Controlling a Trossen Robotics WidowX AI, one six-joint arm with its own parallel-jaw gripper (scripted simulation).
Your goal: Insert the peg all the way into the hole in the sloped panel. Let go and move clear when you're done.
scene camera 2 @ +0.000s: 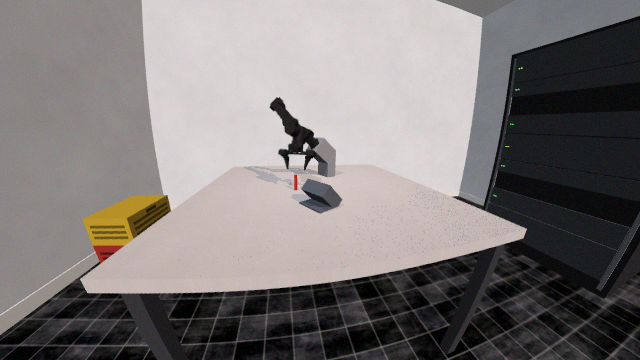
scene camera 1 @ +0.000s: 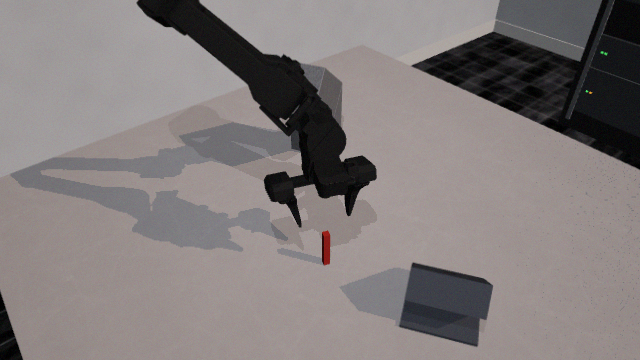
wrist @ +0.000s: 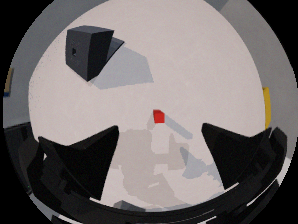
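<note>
I can see my gripper (scene camera 1: 324, 220) from the scene. The wrist view shows the same gripper (wrist: 162, 129) too.
</note>
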